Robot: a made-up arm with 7 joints.
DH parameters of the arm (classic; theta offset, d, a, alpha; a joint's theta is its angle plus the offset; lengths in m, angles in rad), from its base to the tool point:
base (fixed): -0.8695 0 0.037 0
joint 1: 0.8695 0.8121 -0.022 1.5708
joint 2: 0 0.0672 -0.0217 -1.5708
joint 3: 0 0.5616 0.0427 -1.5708
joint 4: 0 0.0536 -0.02 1.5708
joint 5: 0 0.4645 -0.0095 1.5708
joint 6: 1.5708 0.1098 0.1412 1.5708
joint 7: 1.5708 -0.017 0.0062 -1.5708
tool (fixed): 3.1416 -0.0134 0 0
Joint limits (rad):
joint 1: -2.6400..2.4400
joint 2: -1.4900..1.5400
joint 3: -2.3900..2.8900
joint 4: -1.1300..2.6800
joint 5: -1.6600..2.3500
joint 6: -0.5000..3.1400
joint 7: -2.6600..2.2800
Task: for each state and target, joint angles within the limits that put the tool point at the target. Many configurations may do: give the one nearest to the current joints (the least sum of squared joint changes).
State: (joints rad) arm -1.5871 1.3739 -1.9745 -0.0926 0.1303 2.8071 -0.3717
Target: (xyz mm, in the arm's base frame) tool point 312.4 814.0 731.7
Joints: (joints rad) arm -1.8656 1.5400 -1.5142 -0.2376 0.3086 2.5046 -0.3069
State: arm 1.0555 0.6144 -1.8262 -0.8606 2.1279 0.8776 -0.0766
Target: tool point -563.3 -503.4 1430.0
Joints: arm 1.0937 0.8207 -1.7597 -1.1300 1.9229 1.0983 -0.0945
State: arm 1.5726 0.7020 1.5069 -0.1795 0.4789 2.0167 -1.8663
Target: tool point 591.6 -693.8 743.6
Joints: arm 1.8417 1.5400 1.1229 -0.7149 0.2177 2.0549 -1.8528
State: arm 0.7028 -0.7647 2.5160 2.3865 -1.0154 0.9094 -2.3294
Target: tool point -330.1 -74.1 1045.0
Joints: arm 0.9088 -0.4786 2.2174 2.6800 -0.8042 0.3685 -2.3410
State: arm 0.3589 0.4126 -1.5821 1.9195 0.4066 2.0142 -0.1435
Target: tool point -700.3 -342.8 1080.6
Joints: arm -0.1913 0.7477 -1.9287 1.6974 0.3885 1.9484 -0.1394
